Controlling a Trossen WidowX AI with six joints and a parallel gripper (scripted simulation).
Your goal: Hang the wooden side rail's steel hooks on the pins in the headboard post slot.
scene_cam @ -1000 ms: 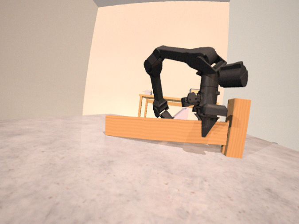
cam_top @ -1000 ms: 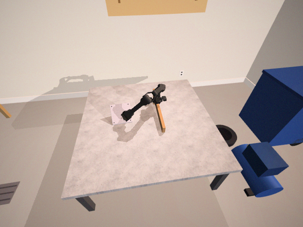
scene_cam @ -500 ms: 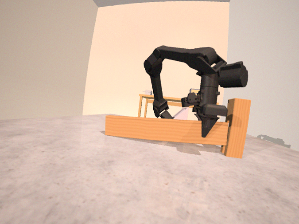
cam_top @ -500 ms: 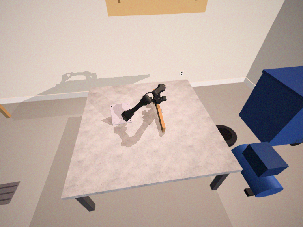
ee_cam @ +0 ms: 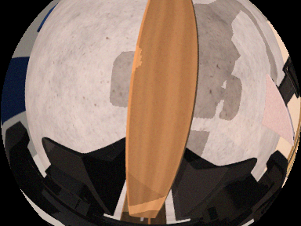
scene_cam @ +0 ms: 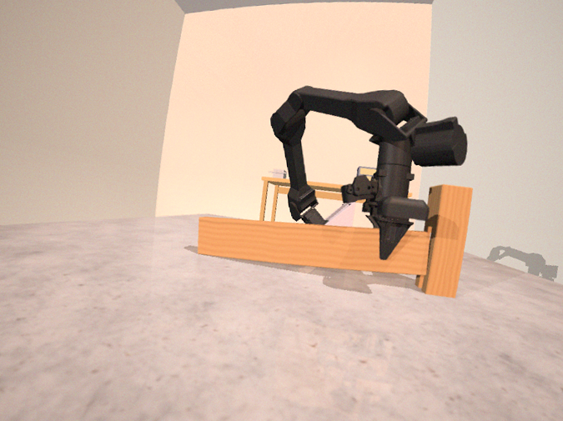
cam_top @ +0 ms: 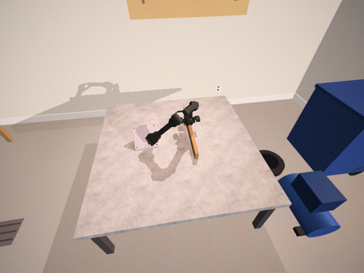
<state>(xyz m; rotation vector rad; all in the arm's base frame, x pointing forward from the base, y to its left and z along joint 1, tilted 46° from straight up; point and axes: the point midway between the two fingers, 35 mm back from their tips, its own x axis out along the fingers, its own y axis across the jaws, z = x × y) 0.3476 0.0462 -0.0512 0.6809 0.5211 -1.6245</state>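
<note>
Right now the headboard post is 10 mm ahead of my gripper tip, 100 mm to the left of it and 40 mm above it.
</note>
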